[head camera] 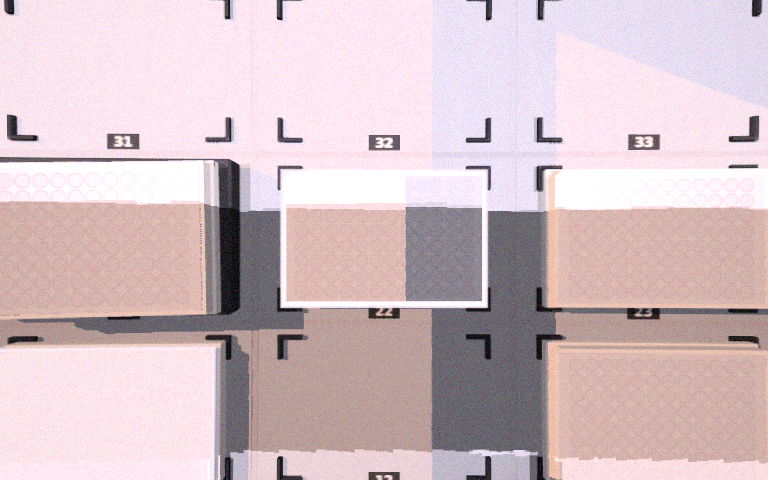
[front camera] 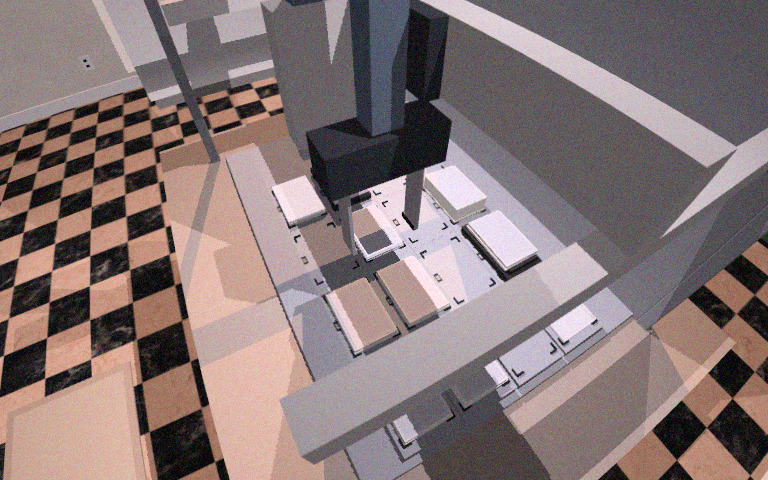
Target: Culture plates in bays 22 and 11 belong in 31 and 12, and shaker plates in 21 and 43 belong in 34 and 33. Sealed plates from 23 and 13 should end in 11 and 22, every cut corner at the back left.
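Frame: origin at the robot's base, x right, y ahead, z up, level; centimetres.
Seen in the pictures: gripper, fingertip midpoint: (front camera: pixel 381 233); robot's base, origin of the base link: (front camera: pixel 273 191).
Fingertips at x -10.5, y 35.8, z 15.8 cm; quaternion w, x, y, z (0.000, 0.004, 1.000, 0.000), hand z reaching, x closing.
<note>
Pixels of each thing's middle, then the offset from my fingertips to it. "spot": a spot on its surface instead.
- bay 22, surface spot: (head camera: pixel 345 254) spot: dz -14.4, dx -3.6, dy -15.3 cm
- bay 11, surface spot: (head camera: pixel 107 407) (front camera: pixel 301 196) spot: dz -14.2, dx +5.3, dy -29.1 cm
- bay 21, surface spot: (head camera: pixel 96 254) spot: dz -12.2, dx -3.7, dy -28.2 cm
- bay 43, surface spot: (front camera: pixel 501 238) spot: dz -12.2, dx -25.5, dy +3.7 cm
- bay 23, surface spot: (head camera: pixel 656 254) (front camera: pixel 406 287) spot: dz -14.4, dx -3.6, dy +3.2 cm
- bay 13, surface spot: (head camera: pixel 656 407) (front camera: pixel 363 308) spot: dz -14.4, dx +5.5, dy +3.2 cm
- thick pale plate, body centre: (front camera: pixel 454 192) dz -13.8, dx -25.9, dy -12.9 cm
- white plate, body centre: (front camera: pixel 555 303) dz -14.0, dx -25.9, dy +19.9 cm
The culture plate in bay 22 (front camera: pixel 385 244) (head camera: pixel 345 254) sits inside its corner brackets. My gripper (front camera: pixel 383 238) is open above it, one jaw beyond each long side. The culture plate in bay 11 (front camera: pixel 299 199) (head camera: pixel 107 407) is pale and plain. The shaker plate in bay 21 (head camera: pixel 96 254) rests on a dark base; the gripper largely hides it in the front view. The shaker plate in bay 43 (front camera: pixel 501 238) also has a dark base. Sealed plates stand in bay 23 (front camera: pixel 412 289) (head camera: pixel 656 254) and bay 13 (front camera: pixel 363 316) (head camera: pixel 656 407). Cut corners are too faint to tell.
A thick pale plate (front camera: pixel 455 189) stands in bay 42. A wide grey beam (front camera: pixel 441 356) crosses the near deck and hides bays under it. Beyond it show a white plate (front camera: pixel 573 323) and two partly hidden white pieces (front camera: pixel 497 373) (front camera: pixel 404 428). Labels 31 (head camera: pixel 122 141) and 33 (head camera: pixel 643 141) show.
</note>
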